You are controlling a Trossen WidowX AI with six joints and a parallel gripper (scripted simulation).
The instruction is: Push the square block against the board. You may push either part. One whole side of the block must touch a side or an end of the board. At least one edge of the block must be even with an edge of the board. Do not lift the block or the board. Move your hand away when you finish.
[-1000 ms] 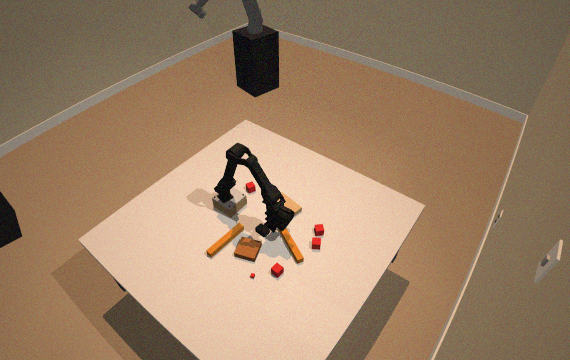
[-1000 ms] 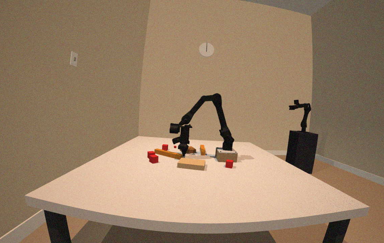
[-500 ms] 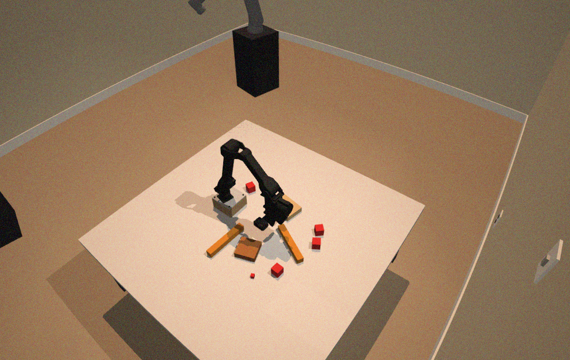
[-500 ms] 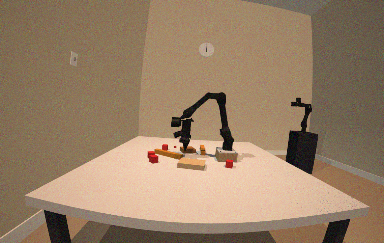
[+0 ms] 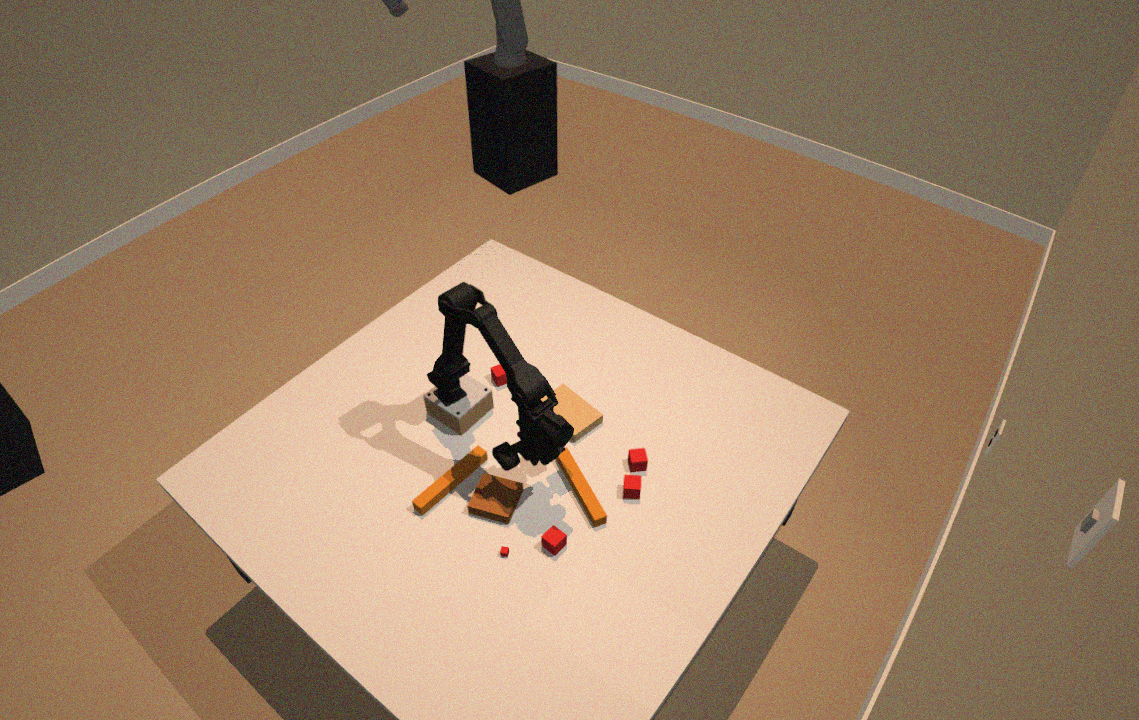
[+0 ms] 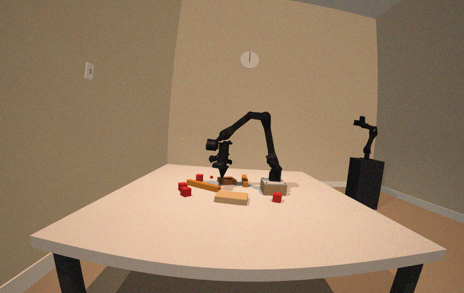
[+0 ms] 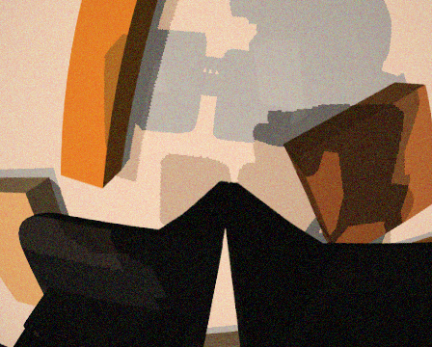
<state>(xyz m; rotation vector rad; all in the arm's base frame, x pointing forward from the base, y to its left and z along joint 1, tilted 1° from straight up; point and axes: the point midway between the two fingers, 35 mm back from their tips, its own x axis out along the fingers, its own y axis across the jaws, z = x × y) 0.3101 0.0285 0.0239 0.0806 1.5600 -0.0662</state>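
The square block lies 11 cm to the right of my gripper tip, 4 cm below it and 1 cm behind it. From my gripper tip the other things lie so: flat tan block (19 cm to the left, 10 cm behind, 4 cm below).
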